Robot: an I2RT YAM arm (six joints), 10 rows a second.
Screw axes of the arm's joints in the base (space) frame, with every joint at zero. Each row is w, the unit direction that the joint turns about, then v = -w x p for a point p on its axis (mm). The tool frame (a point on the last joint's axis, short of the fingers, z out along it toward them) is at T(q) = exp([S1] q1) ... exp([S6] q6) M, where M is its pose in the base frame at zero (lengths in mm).
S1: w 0 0 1 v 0.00 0.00 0.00
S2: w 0 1 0 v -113.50 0.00 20.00
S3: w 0 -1 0 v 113.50 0.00 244.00
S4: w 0 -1 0 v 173.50 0.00 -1.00
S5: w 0 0 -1 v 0.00 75.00 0.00
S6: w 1 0 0 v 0.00 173.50 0.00
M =
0 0 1 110.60
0 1 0 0.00
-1 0 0 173.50
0 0 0 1
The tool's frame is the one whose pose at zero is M.
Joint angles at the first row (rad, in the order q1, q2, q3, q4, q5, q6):
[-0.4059, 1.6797, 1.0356, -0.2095, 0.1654, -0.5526]
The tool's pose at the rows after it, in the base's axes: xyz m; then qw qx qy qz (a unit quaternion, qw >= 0):
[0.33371 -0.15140 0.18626 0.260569 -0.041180 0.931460 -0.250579]
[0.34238 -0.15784 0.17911 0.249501 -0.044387 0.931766 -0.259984]
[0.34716 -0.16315 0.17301 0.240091 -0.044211 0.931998 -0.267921]
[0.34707 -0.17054 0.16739 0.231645 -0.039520 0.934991 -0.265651]
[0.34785 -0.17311 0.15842 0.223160 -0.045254 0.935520 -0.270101]
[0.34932 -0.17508 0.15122 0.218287 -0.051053 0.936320 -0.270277]
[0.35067 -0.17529 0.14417 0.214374 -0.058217 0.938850 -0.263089]
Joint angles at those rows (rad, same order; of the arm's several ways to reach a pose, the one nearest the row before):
[-0.4056, 1.7450, 1.0752, -0.1865, 0.2111, -0.5730]
[-0.4103, 1.7960, 1.1086, -0.1768, 0.2313, -0.5912]
[-0.4164, 1.8309, 1.1278, -0.1677, 0.2493, -0.6026]
[-0.4344, 1.8539, 1.1381, -0.1704, 0.2454, -0.6066]
[-0.4387, 1.8780, 1.1322, -0.1481, 0.2542, -0.6253]
[-0.4418, 1.9001, 1.1319, -0.1323, 0.2535, -0.6394]
[-0.4419, 1.9202, 1.1325, -0.1273, 0.2411, -0.6481]

